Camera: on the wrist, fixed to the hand. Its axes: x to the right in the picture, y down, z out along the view.
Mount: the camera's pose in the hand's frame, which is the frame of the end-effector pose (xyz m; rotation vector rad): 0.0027 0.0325 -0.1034 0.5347 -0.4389 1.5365
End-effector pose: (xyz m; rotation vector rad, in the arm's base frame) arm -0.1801 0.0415 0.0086 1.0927 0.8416 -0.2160
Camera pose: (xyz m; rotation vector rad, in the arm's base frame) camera -0.2117 0.1452 0.0093 1.8128 -0.6124 0.6331
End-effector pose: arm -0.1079 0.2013 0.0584 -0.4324 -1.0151 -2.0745
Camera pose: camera -0.0816 0.1068 0.0122 -0.9774 -0.9046 -0.3298
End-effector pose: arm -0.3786 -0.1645 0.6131 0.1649 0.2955 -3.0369
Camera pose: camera -0.3680 -0.1762 0.5058 -0.1802 -0.4790 -1.4755
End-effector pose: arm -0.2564 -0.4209 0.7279 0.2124 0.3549 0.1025
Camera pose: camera -0.2926 -0.3695 0.6396 0.9898 -0.3039 1.4612
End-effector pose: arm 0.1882 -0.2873 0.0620 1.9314 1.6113 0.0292
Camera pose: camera 0.1771 -0.2419 0.1599 2.8152 -0.4291 -0.2001
